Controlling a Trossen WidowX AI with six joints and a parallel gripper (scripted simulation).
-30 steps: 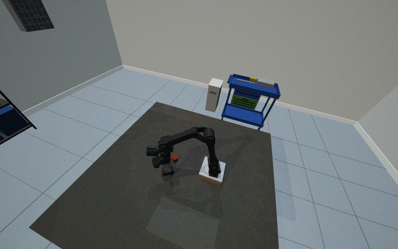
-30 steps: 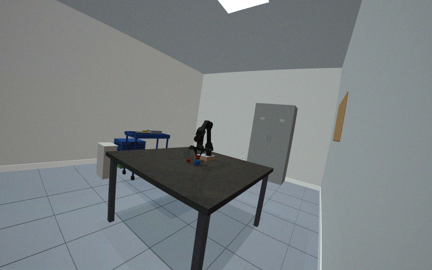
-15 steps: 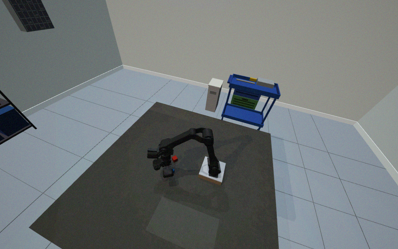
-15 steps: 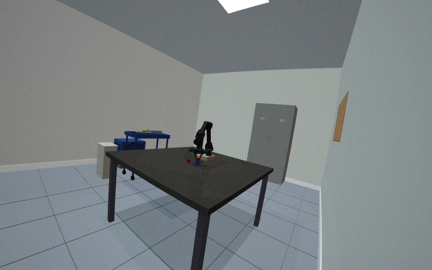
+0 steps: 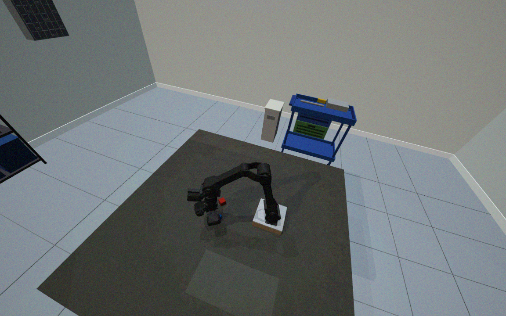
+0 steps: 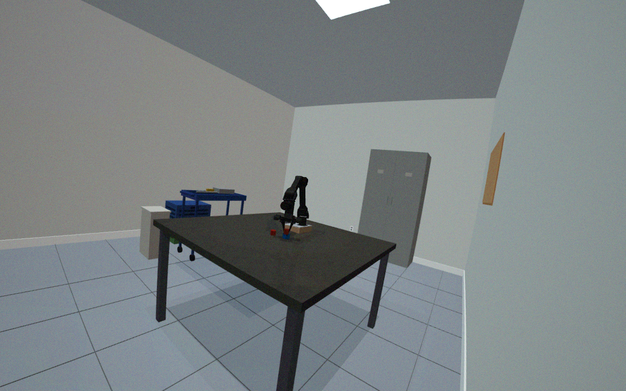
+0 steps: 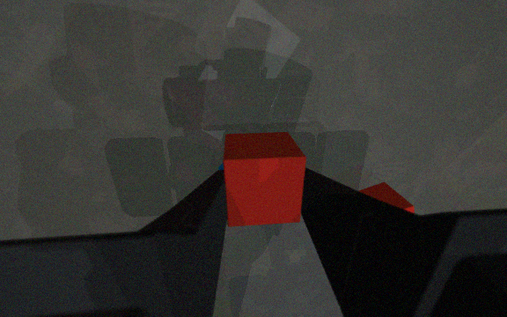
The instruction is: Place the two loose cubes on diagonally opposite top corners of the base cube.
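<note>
Right now the blue base cube is 2 cm behind my gripper tip, 1 cm to the right of it and 4 cm below it.
</note>
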